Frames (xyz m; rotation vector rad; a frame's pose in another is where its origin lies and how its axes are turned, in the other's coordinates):
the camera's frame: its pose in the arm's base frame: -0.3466 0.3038 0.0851 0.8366 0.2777 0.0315
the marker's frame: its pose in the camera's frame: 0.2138 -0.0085 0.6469 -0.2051 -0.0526 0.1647
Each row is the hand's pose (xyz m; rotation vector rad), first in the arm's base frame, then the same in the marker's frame.
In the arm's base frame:
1: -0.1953 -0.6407 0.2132 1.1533 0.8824 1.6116
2: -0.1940 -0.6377 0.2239 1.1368 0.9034 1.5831
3: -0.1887 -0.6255 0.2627 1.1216 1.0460 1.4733
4: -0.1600 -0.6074 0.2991 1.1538 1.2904 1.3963
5: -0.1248 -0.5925 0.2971 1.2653 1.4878 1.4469
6: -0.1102 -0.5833 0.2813 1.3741 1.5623 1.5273
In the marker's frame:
1: -0.3047 -0.4991 0.0700 0.6212 1.0562 1.1104
2: -0.3036 -0.4904 0.0768 0.6062 1.0676 1.0785
3: -0.2989 -0.4576 0.1011 0.6080 1.1595 0.9403
4: -0.2700 -0.4248 0.1247 0.6831 1.3441 0.8074
5: -0.2323 -0.4189 0.1214 0.8390 1.5135 0.8072
6: -0.2148 -0.4233 0.1066 0.9677 1.5844 0.8651

